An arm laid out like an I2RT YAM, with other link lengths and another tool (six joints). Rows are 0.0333 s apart.
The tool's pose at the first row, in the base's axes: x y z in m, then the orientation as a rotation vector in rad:
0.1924, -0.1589, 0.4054, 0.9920, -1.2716, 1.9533
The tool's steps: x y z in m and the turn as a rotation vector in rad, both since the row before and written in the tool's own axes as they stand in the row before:
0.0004, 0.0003, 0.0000, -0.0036, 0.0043, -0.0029
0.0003, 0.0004, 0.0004, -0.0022, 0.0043, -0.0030
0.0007, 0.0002, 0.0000, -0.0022, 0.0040, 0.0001
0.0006, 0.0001, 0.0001, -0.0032, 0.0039, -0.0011
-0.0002, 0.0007, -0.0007, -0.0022, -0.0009, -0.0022
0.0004, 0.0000, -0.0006, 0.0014, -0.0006, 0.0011
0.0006, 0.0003, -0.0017, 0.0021, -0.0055, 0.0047
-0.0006, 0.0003, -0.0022, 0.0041, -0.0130, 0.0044
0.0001, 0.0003, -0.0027, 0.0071, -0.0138, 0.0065
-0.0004, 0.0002, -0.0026, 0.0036, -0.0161, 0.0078
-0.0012, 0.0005, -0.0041, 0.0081, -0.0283, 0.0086
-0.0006, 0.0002, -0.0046, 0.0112, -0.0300, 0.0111
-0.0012, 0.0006, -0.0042, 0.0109, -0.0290, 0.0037
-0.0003, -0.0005, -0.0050, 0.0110, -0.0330, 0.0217
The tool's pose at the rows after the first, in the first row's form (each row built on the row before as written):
0.1919, -0.1590, 0.4056, 0.9868, -1.2702, 1.9493
0.1915, -0.1595, 0.4058, 0.9824, -1.2675, 1.9464
0.1910, -0.1595, 0.4063, 0.9769, -1.2672, 1.9457
0.1906, -0.1596, 0.4068, 0.9716, -1.2670, 1.9433
0.1900, -0.1592, 0.4061, 0.9725, -1.2678, 1.9396
0.1896, -0.1586, 0.4063, 0.9733, -1.2677, 1.9414
0.1886, -0.1571, 0.4062, 0.9782, -1.2723, 1.9453
0.1881, -0.1552, 0.4050, 0.9924, -1.2792, 1.9486
0.1871, -0.1528, 0.4042, 1.0080, -1.2855, 1.9557
0.1864, -0.1505, 0.4031, 1.0239, -1.2970, 1.9602
0.1855, -0.1469, 0.4009, 1.0552, -1.3118, 1.9655
0.1843, -0.1427, 0.3993, 1.0889, -1.3267, 1.9745
0.1831, -0.1390, 0.3972, 1.1249, -1.3353, 1.9778
0.1819, -0.1342, 0.3963, 1.1575, -1.3604, 1.9924

